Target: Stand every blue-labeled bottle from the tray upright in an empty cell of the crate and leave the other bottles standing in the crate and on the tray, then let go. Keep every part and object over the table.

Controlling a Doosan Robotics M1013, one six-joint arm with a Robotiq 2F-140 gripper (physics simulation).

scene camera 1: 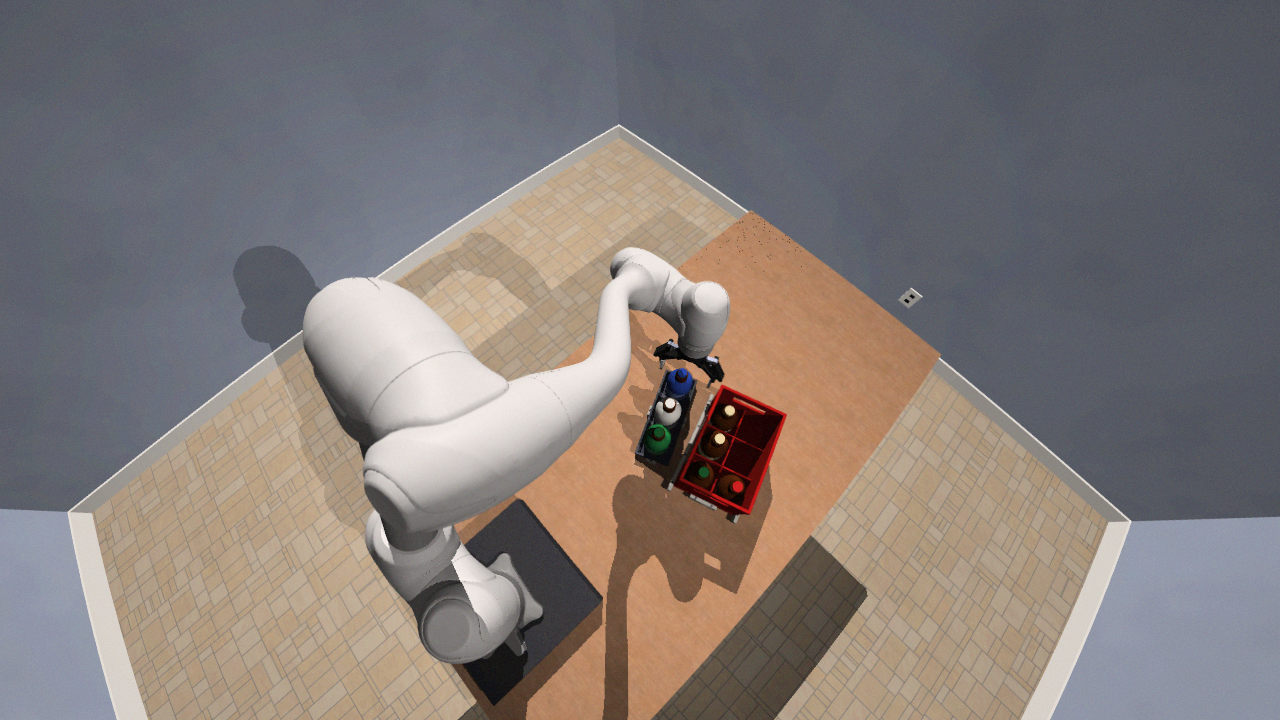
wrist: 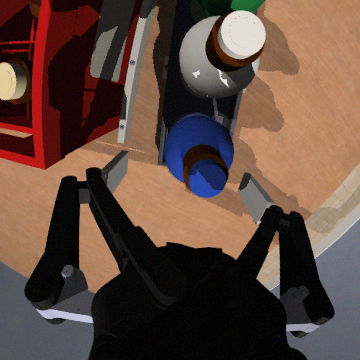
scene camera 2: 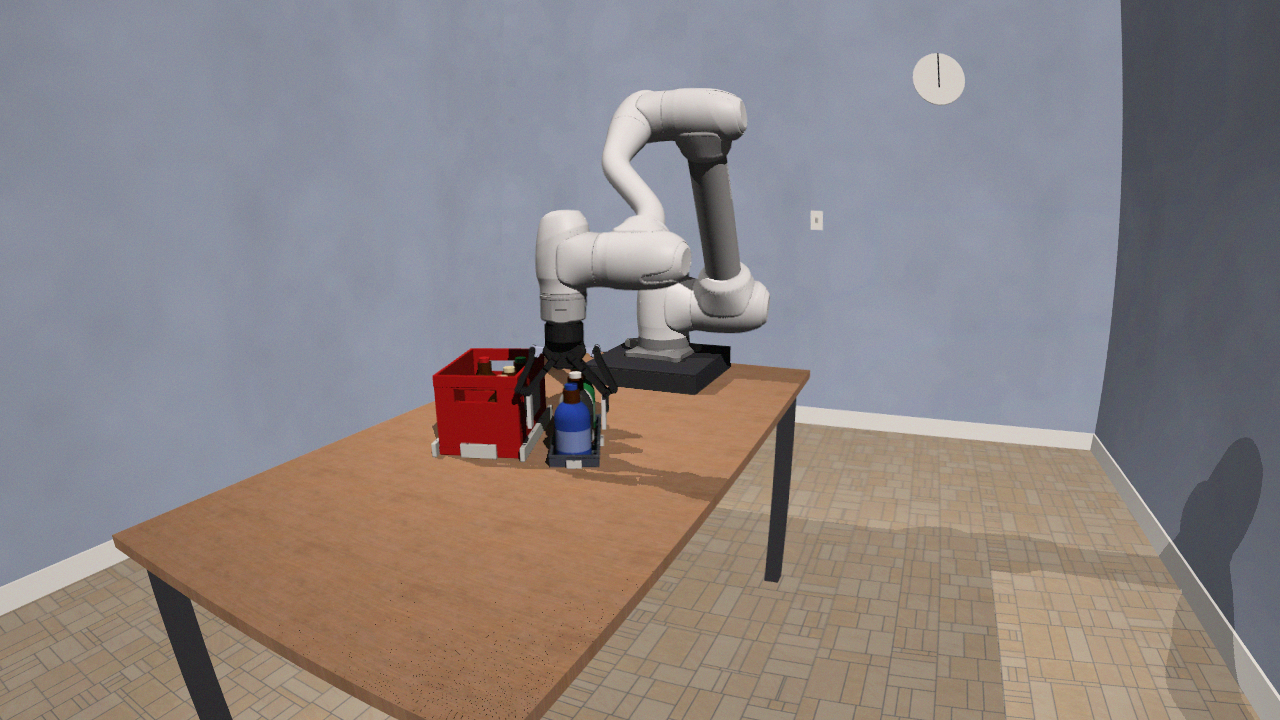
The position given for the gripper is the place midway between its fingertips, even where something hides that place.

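Note:
The gripper [scene camera 2: 567,427] is visible together with a blue-labeled bottle [scene camera 2: 572,421]. The wrist view contains the blue-labeled bottle [wrist: 198,151], a white bottle [wrist: 219,55] and the gripper [wrist: 185,171]. Scene camera 1 shows the gripper [scene camera 1: 685,374].

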